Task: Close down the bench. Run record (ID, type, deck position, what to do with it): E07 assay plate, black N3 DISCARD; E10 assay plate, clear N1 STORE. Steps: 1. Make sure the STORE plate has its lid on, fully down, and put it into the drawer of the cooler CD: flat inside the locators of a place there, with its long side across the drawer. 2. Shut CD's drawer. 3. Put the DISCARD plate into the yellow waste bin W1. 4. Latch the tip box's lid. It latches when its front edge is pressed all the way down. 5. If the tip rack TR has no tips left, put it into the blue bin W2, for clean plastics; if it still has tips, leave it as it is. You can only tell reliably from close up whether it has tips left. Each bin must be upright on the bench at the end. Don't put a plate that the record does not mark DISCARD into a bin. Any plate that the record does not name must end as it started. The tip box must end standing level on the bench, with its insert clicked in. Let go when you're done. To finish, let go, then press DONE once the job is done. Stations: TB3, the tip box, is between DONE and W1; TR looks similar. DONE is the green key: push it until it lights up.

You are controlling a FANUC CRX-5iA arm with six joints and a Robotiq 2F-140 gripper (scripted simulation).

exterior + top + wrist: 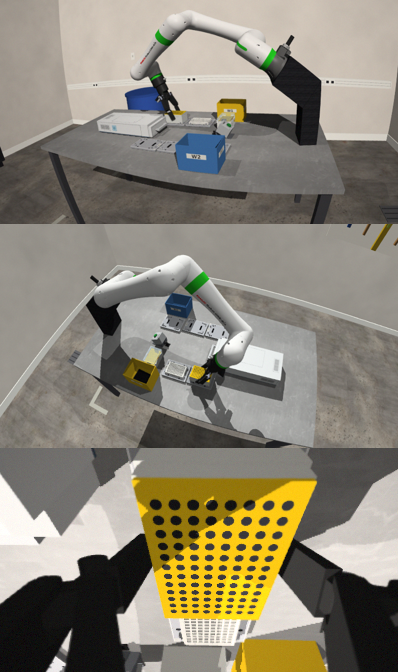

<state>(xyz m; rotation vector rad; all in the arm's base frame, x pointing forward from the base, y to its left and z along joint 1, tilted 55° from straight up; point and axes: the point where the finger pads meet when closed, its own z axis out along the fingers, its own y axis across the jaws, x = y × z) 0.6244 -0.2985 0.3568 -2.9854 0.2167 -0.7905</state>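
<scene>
Now: hand 10 mm past the yellow tip rack TR and 10 mm above it. The rest, counted from my hand: clear lid: 160 mm ahead, 160 mm to the left, 30 mm below; then clear plate: 160 mm ahead, 160 mm to the left, 40 mm below; then white plate: 170 mm behind, 30 mm to the left, 40 mm below.
</scene>
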